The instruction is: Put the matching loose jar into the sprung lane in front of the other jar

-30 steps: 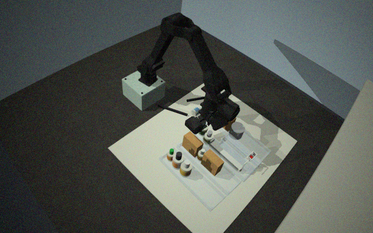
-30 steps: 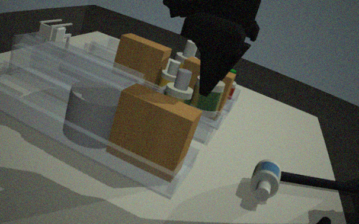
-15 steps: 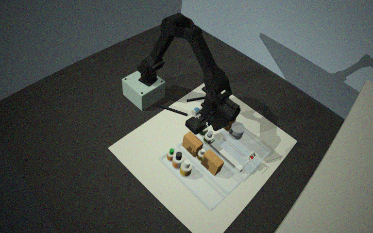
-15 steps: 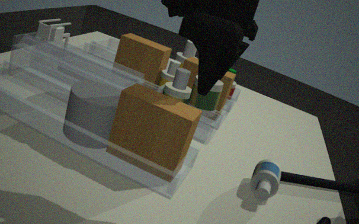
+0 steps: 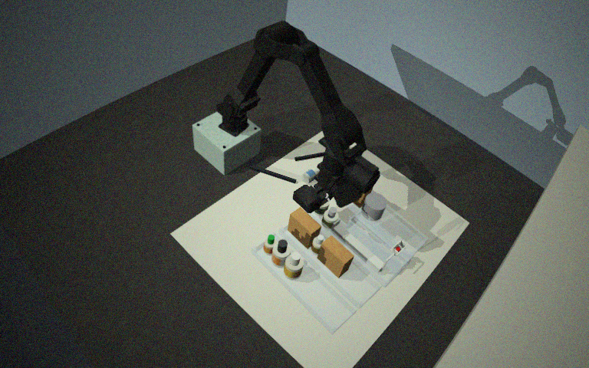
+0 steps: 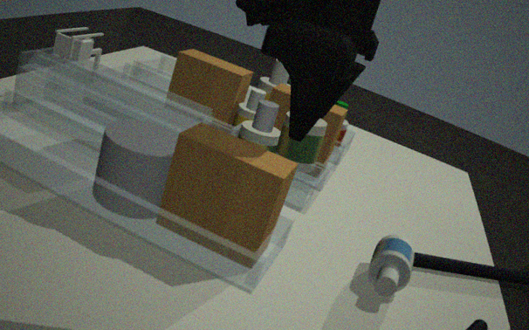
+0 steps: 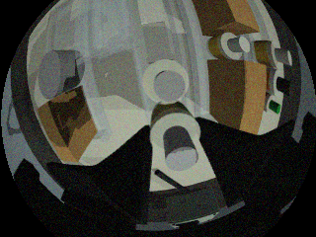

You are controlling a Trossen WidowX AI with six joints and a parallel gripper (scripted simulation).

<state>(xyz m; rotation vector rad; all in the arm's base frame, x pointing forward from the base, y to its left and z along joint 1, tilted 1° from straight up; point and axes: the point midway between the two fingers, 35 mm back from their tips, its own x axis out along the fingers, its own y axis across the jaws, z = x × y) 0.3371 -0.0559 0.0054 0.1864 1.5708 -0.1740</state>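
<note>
Now: the clear sprung lane 140 mm ahead of my gripper tip, 40 mm below it and 10 mm to the right of it. From my gripper tip the other things lie so: white pusher bar (150 mm ahead, 10 mm below); red marker (220 mm ahead, 10 mm to the right, 10 mm above); grey cylinder (110 mm to the left, 110 mm ahead, 30 mm below).
</note>
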